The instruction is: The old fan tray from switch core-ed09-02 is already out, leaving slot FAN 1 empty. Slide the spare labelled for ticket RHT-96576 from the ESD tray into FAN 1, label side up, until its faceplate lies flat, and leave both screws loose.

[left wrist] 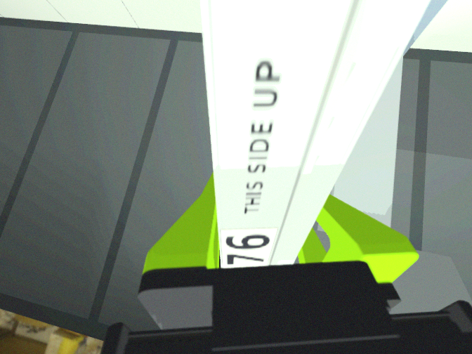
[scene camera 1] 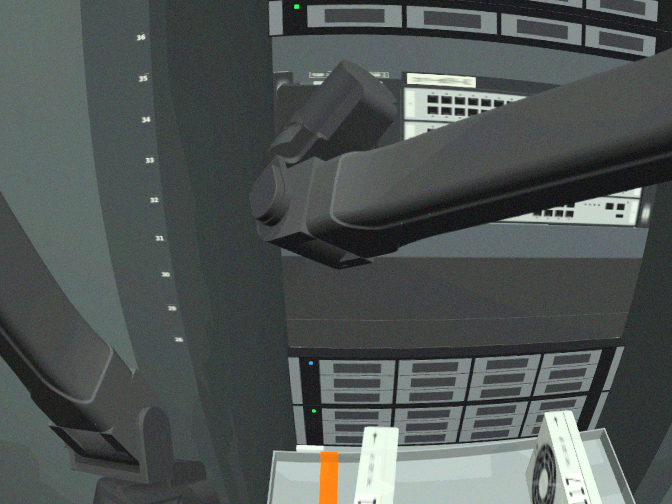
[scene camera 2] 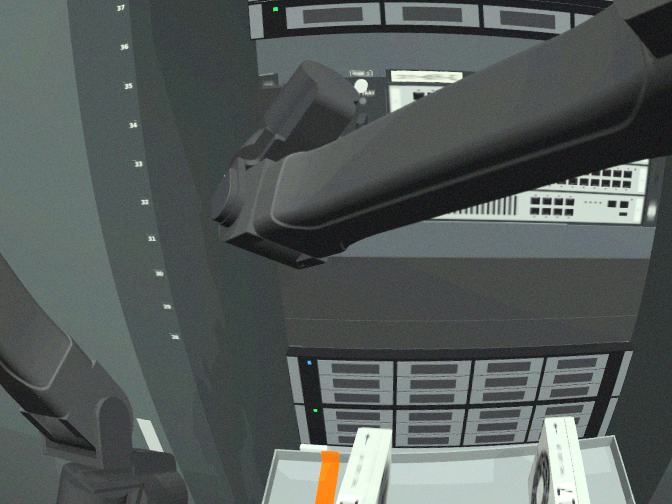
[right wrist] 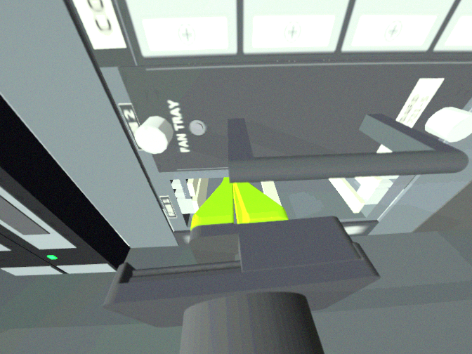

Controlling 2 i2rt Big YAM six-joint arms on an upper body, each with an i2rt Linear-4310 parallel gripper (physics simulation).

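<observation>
In the left wrist view my left gripper (left wrist: 252, 176) is shut on a white fan tray (left wrist: 280, 125) printed THIS SIDE UP, its label ending in 76. My right gripper (right wrist: 231, 173) is shut and empty. In the right wrist view its tips are at the open FAN 1 slot (right wrist: 305, 202), below the handle (right wrist: 350, 168) of the dark fan tray (right wrist: 300, 100) in the slot above. In both scene views the right arm hides the FAN 1 slot. The ESD tray (scene camera 1: 273, 471) (scene camera 2: 624, 471) holds two white spares, one at left (scene camera 1: 376, 461) (scene camera 2: 369, 455) and one at right (scene camera 1: 567, 461) (scene camera 2: 567, 461).
An orange strip (scene camera 1: 328, 477) (scene camera 2: 327, 474) lies at the left of the ESD tray. The white switch (scene camera 1: 417, 105) (scene camera 2: 553, 206) is partly behind the right arm. Two white screw knobs (right wrist: 154, 135) (right wrist: 449, 124) stick out beside the handle. Drive units (scene camera 1: 434, 379) (scene camera 2: 434, 379) sit above the ESD tray.
</observation>
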